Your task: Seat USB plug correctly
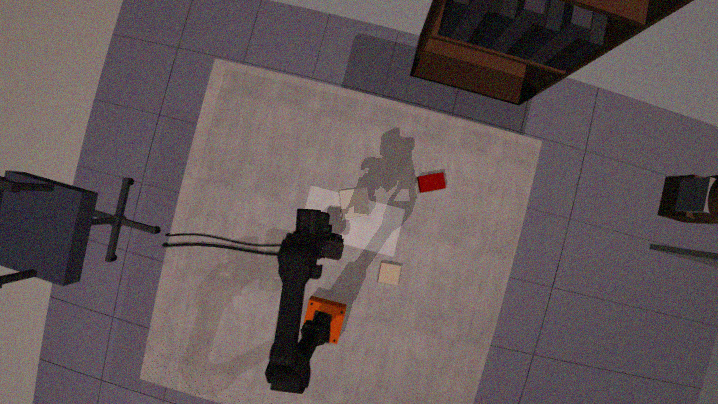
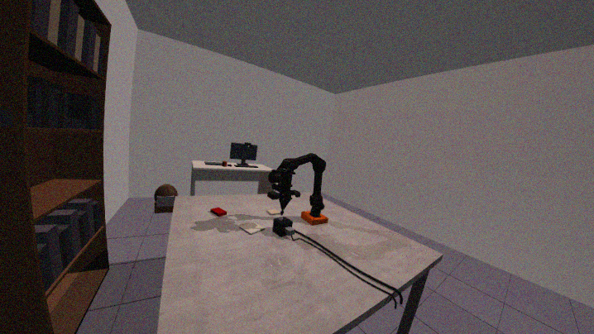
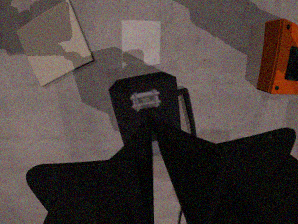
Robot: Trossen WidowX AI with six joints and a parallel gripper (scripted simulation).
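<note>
The USB plug is 20 mm below my gripper tip. The rest, counted from my gripper tip: red block 280 mm ahead, 340 mm to the right, 130 mm below.
</note>
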